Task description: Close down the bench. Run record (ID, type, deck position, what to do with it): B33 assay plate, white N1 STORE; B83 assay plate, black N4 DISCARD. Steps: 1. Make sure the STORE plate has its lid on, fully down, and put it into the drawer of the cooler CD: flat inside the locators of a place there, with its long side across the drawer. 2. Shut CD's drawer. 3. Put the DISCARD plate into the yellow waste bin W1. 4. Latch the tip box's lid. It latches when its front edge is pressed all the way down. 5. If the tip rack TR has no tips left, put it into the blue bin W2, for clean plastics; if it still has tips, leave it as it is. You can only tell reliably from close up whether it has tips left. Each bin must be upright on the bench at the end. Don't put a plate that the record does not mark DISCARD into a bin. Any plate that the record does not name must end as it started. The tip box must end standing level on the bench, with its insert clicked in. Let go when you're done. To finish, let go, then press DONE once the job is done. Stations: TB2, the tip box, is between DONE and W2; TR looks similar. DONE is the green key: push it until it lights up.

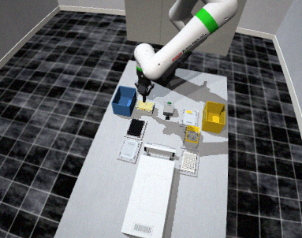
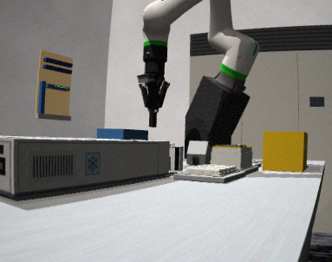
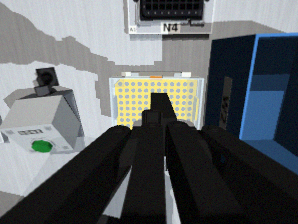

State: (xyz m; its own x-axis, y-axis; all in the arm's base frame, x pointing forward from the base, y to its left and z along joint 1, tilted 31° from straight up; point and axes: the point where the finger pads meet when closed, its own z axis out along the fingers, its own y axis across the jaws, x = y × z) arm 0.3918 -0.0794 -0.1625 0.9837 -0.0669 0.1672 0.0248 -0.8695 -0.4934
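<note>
The clear tip box lid lies 30 mm behind my hand and 100 mm below it. From my hand the other things lie so: blue bin W2: 20 mm behind, 150 mm to the right, 120 mm below; green done key: 90 mm behind, 160 mm to the left, 100 mm below; yellow insert: 20 mm behind, 110 mm below.
</note>
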